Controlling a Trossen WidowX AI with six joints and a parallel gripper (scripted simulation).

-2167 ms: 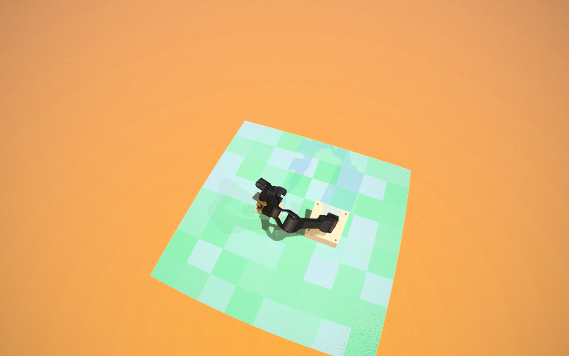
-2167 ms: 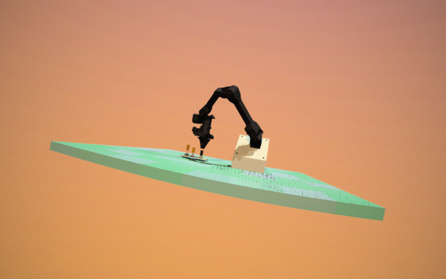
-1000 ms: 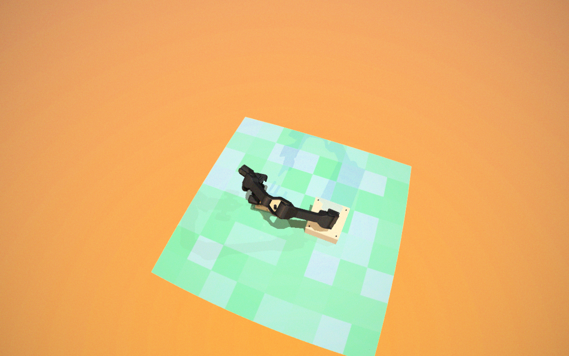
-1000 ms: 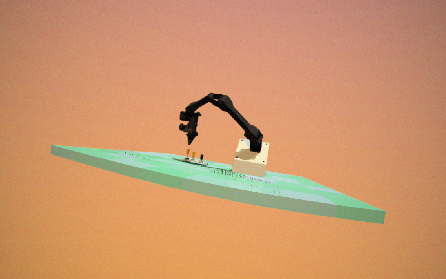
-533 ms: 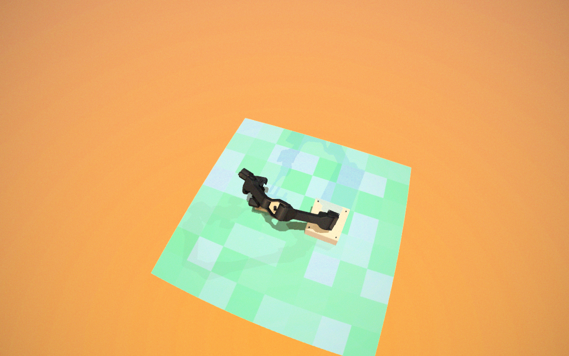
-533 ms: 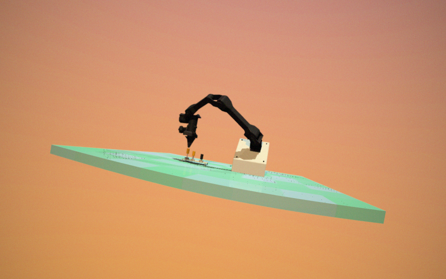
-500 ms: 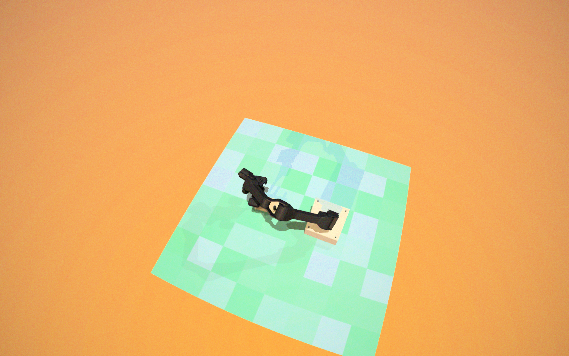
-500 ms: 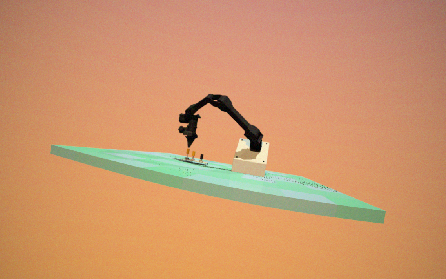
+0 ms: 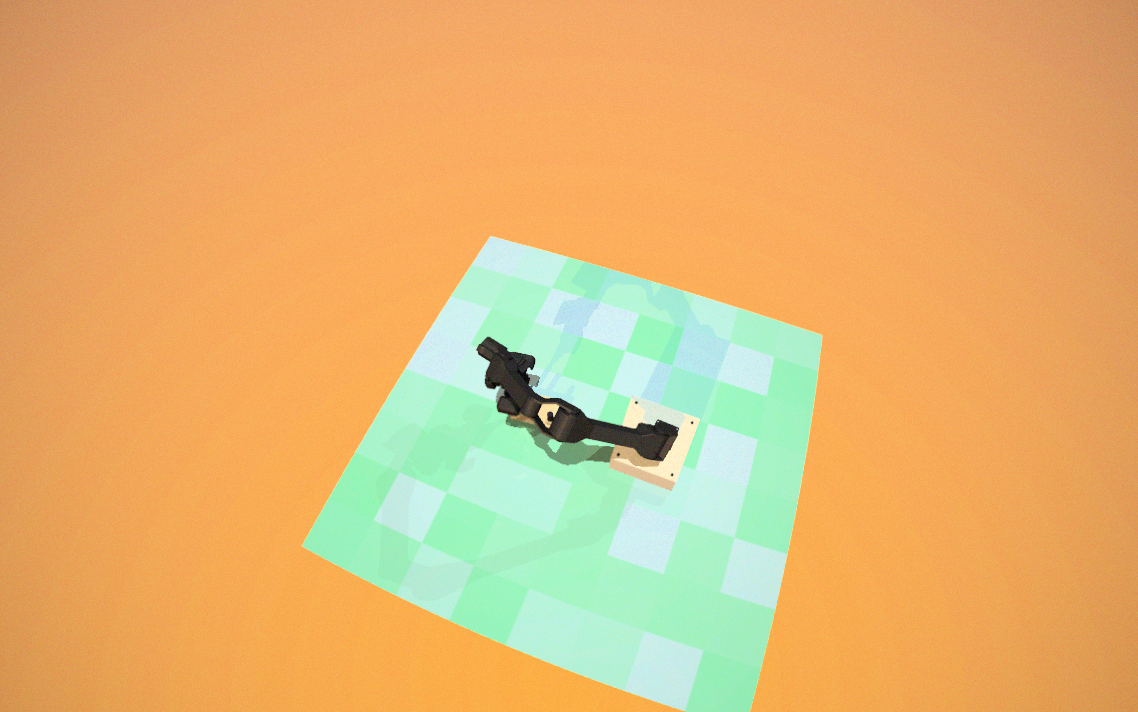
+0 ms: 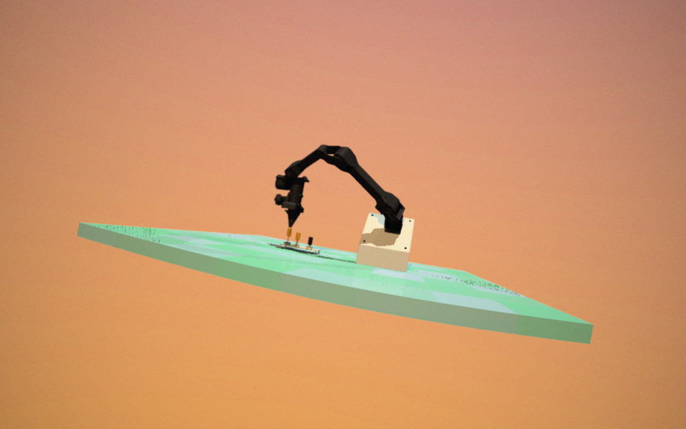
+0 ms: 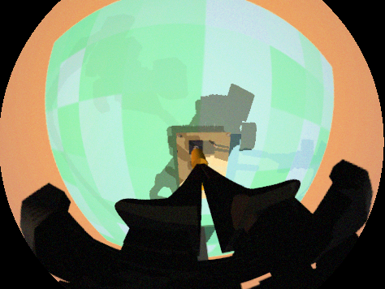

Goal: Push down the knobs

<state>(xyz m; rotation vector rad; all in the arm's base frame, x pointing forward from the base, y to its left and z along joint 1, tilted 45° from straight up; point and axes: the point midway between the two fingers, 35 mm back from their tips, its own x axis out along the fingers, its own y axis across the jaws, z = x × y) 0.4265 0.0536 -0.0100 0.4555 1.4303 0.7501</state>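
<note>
My gripper tip is 20 mm above the orange knob. From my gripper tip the other things lie so: black knob: 100 mm behind, 40 mm below.
</note>
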